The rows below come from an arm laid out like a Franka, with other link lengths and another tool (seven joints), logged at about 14 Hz.
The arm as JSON. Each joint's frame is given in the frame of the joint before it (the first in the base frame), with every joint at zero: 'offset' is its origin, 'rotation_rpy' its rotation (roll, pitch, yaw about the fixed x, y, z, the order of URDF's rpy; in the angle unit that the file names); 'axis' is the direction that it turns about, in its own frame. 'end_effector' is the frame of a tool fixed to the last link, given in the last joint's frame.
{
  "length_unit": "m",
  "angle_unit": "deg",
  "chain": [
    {
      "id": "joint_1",
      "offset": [
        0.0,
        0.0,
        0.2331
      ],
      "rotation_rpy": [
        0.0,
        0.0,
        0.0
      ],
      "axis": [
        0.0,
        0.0,
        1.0
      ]
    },
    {
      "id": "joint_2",
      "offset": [
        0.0,
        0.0,
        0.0
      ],
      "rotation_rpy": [
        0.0,
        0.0,
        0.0
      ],
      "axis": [
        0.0,
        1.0,
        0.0
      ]
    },
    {
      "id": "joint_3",
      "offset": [
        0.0,
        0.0,
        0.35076
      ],
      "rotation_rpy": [
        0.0,
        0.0,
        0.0
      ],
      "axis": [
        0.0,
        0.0,
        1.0
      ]
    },
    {
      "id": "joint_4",
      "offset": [
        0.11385,
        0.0,
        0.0
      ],
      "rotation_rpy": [
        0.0,
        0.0,
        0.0
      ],
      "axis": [
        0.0,
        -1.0,
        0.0
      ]
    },
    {
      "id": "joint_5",
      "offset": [
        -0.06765,
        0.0,
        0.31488
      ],
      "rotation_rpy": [
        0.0,
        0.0,
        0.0
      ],
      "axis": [
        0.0,
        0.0,
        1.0
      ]
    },
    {
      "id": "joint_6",
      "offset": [
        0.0,
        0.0,
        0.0
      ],
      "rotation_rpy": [
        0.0,
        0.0,
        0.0
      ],
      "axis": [
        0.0,
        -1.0,
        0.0
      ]
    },
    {
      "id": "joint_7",
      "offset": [
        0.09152,
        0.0,
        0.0
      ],
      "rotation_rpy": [
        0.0,
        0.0,
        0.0
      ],
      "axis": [
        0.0,
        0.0,
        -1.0
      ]
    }
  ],
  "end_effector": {
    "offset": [
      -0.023,
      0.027,
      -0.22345
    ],
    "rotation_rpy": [
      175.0,
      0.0,
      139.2
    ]
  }
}
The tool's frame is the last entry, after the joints.
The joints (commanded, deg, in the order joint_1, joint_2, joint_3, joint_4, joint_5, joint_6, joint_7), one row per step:
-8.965 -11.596 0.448 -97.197 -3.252 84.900 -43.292
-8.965 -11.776 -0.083 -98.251 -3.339 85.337 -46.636
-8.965 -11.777 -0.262 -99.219 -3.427 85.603 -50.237
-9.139 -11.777 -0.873 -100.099 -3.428 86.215 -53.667
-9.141 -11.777 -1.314 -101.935 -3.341 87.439 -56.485
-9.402 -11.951 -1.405 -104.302 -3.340 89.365 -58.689
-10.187 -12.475 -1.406 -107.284 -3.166 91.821 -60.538
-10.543 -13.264 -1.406 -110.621 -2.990 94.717 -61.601
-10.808 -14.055 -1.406 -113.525 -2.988 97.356 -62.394
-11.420 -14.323 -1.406 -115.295 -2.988 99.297 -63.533
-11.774 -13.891 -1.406 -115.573 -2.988 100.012 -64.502
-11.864 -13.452 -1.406 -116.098 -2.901 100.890 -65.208
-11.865 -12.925 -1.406 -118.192 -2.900 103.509 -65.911
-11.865 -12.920 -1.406 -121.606 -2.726 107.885 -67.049
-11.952 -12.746 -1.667 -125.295 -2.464 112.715 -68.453
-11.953 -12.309 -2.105 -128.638 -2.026 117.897 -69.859
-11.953 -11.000 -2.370 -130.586 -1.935 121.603 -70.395
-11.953 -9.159 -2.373 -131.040 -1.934 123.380 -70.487
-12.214 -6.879 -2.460 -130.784 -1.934 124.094 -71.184
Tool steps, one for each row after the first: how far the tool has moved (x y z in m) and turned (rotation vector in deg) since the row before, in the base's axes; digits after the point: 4 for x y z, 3 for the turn. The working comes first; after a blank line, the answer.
Tool pose at each row, in the base's axes (x y z in m, rotation vector in deg; the steps are taken from these numbers as rounded here):
0.3976 -0.0684 0.4672 -9.912 -178.963 -2.728
0.3948 -0.0745 0.4624 -5.472 -178.487 -2.897
0.3928 -0.0781 0.4566 -0.147 -177.616 -3.061
0.3915 -0.0860 0.4517 4.007 -177.096 -3.454
0.3906 -0.0906 0.4412 7.761 -176.215 -4.028
0.3902 -0.0943 0.4290 10.752 -175.661 -4.263
0.3878 -0.0997 0.4157 12.585 -175.476 -4.670
0.3852 -0.1014 0.4021 13.924 -175.701 -4.898
0.3827 -0.1030 0.3911 14.999 -176.087 -4.773
0.3819 -0.1076 0.3832 16.005 -176.371 -4.669
0.3840 -0.1111 0.3790 16.997 -176.231 -4.699
0.3864 -0.1123 0.3733 17.971 -176.033 -4.884
0.3893 -0.1131 0.3583 19.236 -175.855 -4.928
0.3918 -0.1132 0.3400 21.354 -176.523 -4.802
0.3932 -0.1154 0.3192 23.318 -177.236 -4.861
0.3964 -0.1183 0.2996 -25.001 177.924 4.889
0.4011 -0.1210 0.2815 -25.474 177.413 4.806
0.4066 -0.1223 0.2671 -25.725 177.876 5.065
0.4111 -0.1264 0.2525 26.106 -176.933 -5.724

-0.0028 -0.0061 -0.0048 0.168 0.613 2.837
-0.0020 -0.0036 -0.0058 0.186 0.892 3.429
-0.0013 -0.0079 -0.0049 0.315 0.422 2.688
-0.0009 -0.0046 -0.0105 0.427 0.706 2.453
-0.0004 -0.0037 -0.0122 0.205 0.356 1.962
-0.0024 -0.0054 -0.0133 0.305 0.043 1.189
-0.0026 -0.0017 -0.0136 0.197 -0.340 0.843
-0.0025 -0.0016 -0.0110 -0.029 -0.492 0.664
-0.0008 -0.0046 -0.0079 -0.023 -0.388 0.624
0.0021 -0.0035 -0.0042 0.034 0.032 0.647
0.0024 -0.0012 -0.0057 0.129 0.092 0.639
0.0029 -0.0008 -0.0150 0.049 0.025 0.826
0.0025 -0.0001 -0.0183 0.040 -0.939 1.286
0.0014 -0.0022 -0.0208 0.162 -0.974 1.168
0.0032 -0.0029 -0.0196 0.203 -1.445 0.967
0.0047 -0.0027 -0.0181 0.017 -0.453 0.333
0.0055 -0.0013 -0.0144 0.084 0.515 0.131
0.0045 -0.0041 -0.0146 0.253 1.302 0.364

